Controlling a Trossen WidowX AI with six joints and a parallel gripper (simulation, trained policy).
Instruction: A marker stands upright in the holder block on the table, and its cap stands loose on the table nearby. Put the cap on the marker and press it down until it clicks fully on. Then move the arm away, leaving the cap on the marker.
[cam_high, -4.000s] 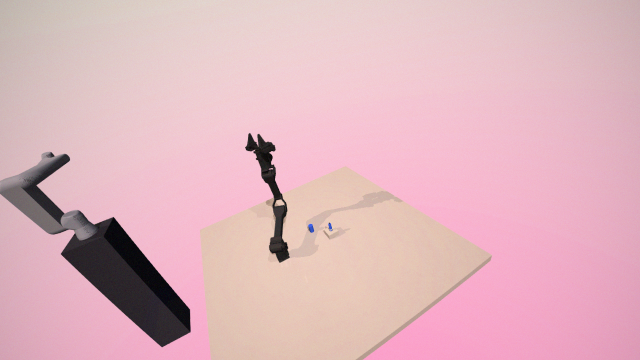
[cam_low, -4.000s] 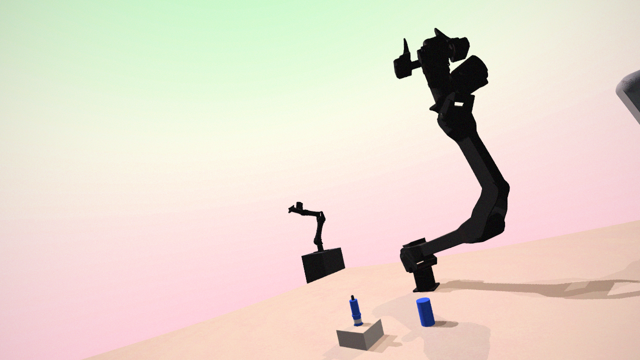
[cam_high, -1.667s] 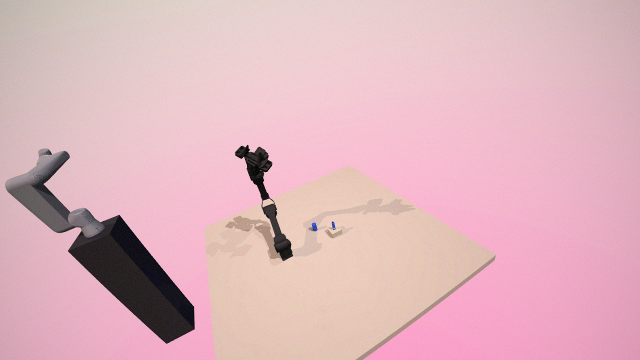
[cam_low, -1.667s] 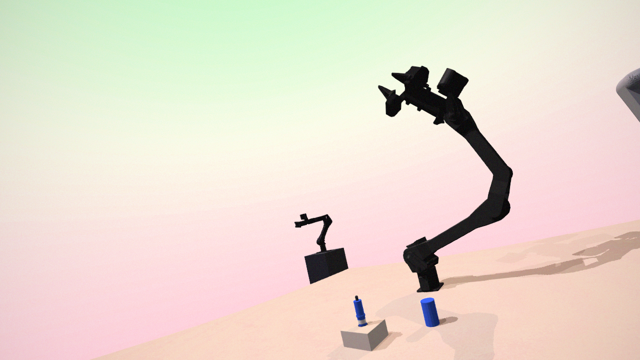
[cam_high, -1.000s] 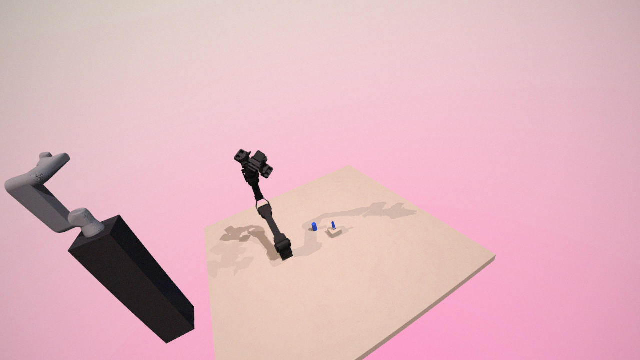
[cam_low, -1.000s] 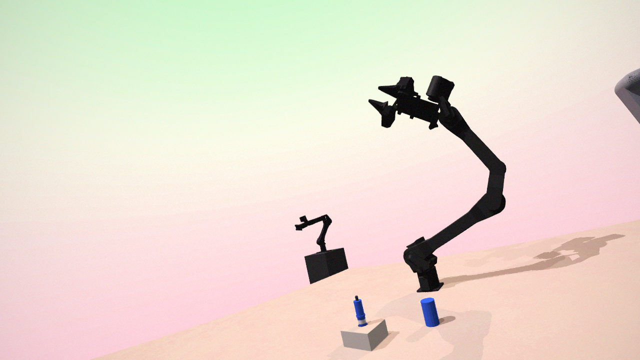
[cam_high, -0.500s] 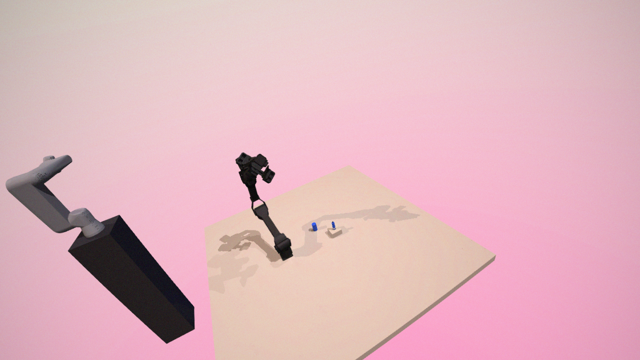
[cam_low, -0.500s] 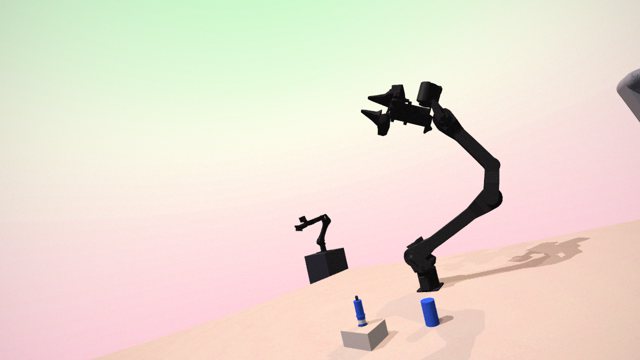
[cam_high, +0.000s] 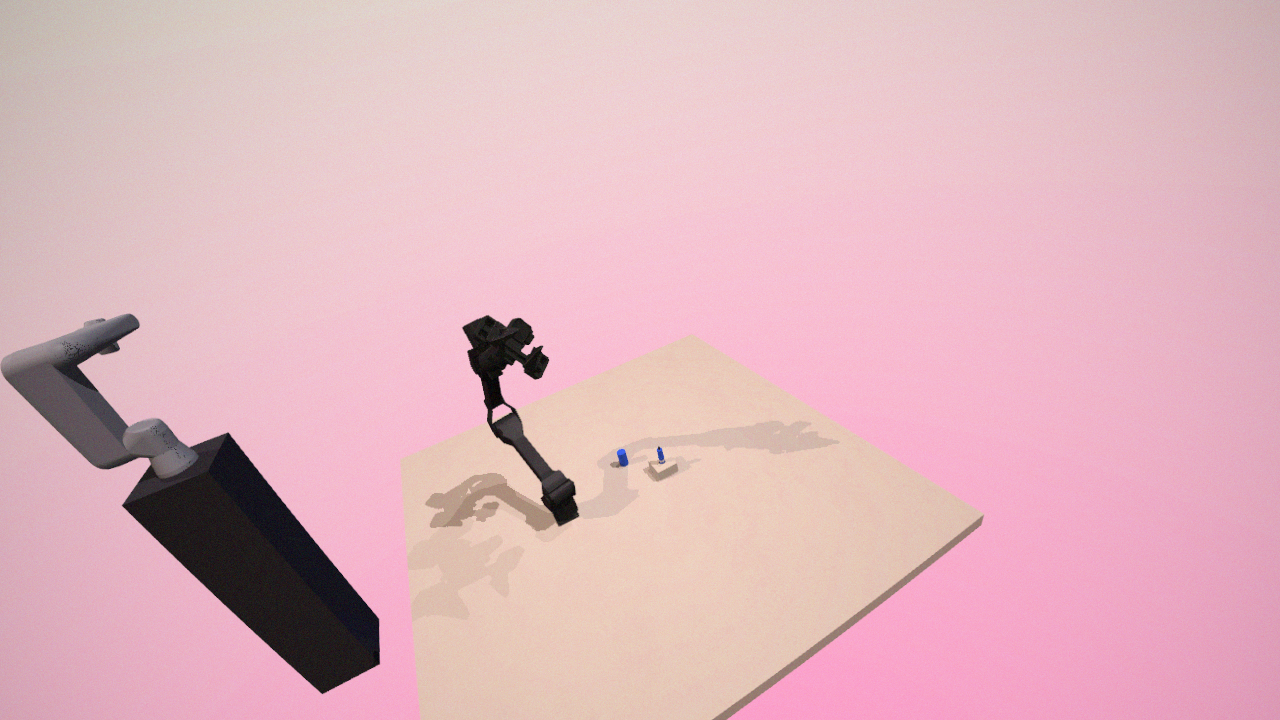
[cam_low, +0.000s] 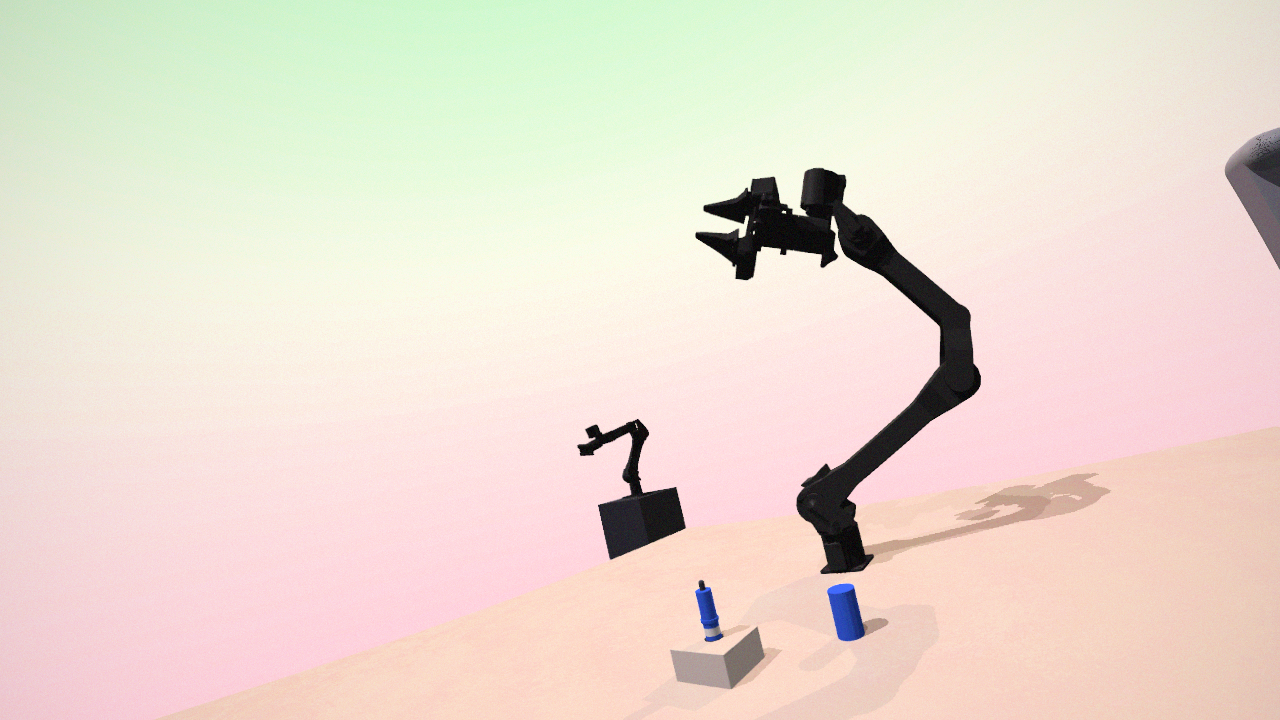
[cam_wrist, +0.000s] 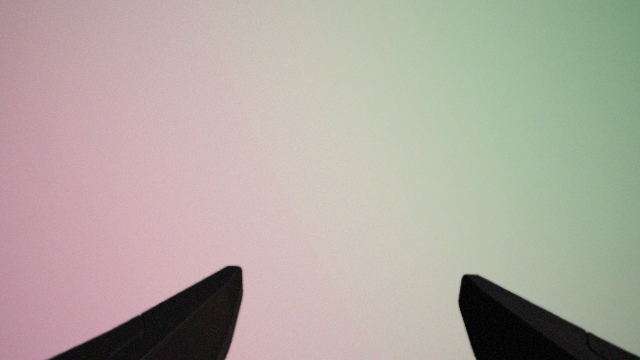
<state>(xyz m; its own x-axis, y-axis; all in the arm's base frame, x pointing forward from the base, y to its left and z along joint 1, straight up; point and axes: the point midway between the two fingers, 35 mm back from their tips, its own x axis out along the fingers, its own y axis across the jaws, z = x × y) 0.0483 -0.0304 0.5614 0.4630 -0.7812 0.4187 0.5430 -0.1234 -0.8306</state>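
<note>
My gripper tip is now 17 cm short of the blue cap, 14 cm to the right of it and 55 cm above it. The rest, counted from my gripper tip: blue marker 25 cm ahead, 3 cm to the left, 51 cm below; holder block 25 cm ahead, 3 cm to the left, 56 cm below.
</note>
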